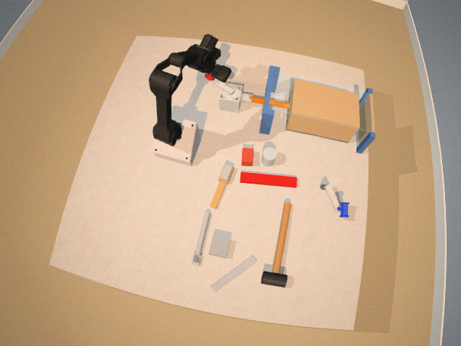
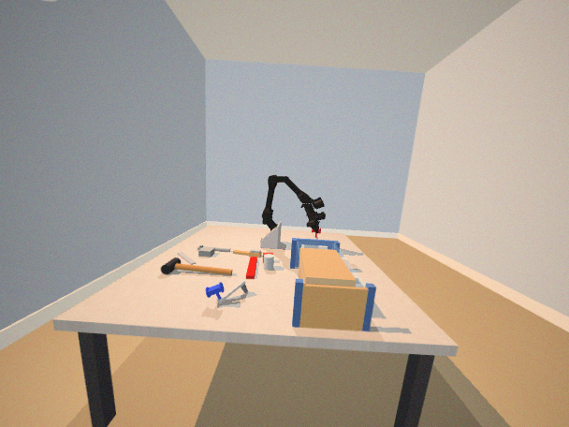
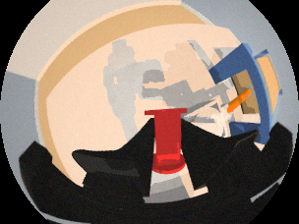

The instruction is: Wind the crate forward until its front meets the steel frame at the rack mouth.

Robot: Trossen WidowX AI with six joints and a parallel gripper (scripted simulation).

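Right now my gripper tip is 24 cm short of the blue frame, 7 cm to the left of it and 3 cm above it. Also, from my gripper tip: winch (7 cm ahead, 7 cm to the right, 10 cm below); then red knob (1 cm behind, 1 cm to the right); then brush (10 cm ahead, 46 cm to the right, 12 cm below).
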